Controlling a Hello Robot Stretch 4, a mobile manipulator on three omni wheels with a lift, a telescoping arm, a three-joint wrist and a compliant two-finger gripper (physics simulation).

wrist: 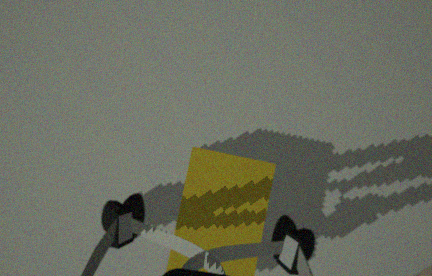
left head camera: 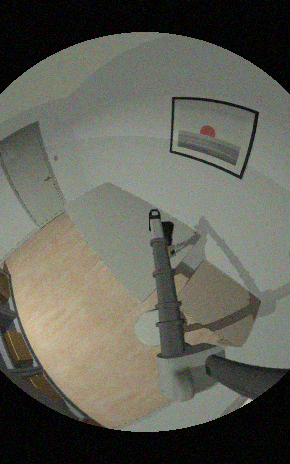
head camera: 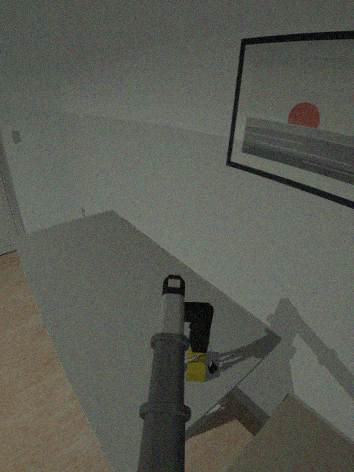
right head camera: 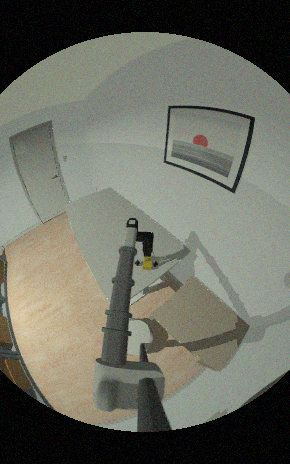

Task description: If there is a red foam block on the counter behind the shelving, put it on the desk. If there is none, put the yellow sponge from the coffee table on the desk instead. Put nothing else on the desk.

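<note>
The yellow sponge lies on the grey desk top, near its right end. My gripper is open around it. In the wrist view the two fingertips stand apart from the sponge, one on each side, with desk surface visible in the gaps. In the head view the arm and wrist hide part of the gripper and the sponge. A red foam block does not show in these views.
A framed picture hangs on the wall behind the desk. A brown flat-topped piece stands right of the desk. A round white top is near the arm. Shelving with brown boxes stands at the left.
</note>
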